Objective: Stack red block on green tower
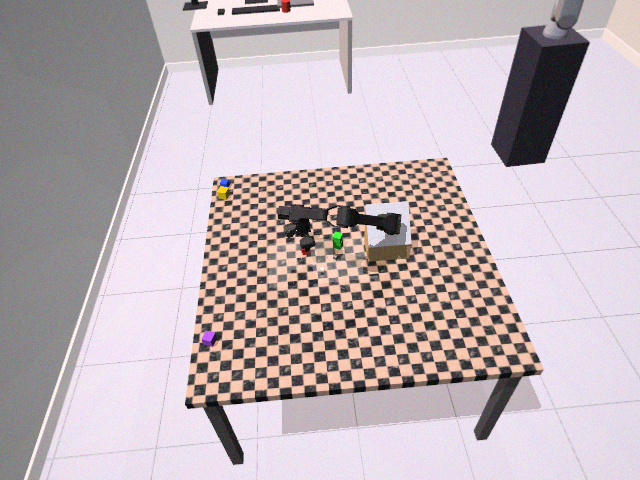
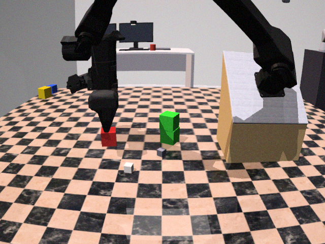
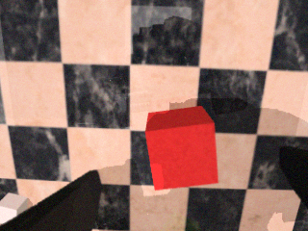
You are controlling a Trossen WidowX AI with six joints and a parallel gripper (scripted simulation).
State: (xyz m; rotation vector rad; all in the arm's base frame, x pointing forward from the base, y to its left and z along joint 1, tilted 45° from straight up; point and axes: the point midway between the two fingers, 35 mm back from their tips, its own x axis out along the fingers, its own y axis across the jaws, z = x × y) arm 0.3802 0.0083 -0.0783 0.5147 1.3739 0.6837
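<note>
The red block is 30 mm below my gripper tip. Round my gripper tip: purple block 420 mm ahead, 420 mm to the left, 30 mm below; then white cube 60 mm behind, 130 mm to the left, 40 mm below; then grey cube 130 mm behind, 60 mm to the left, 40 mm below.
</note>
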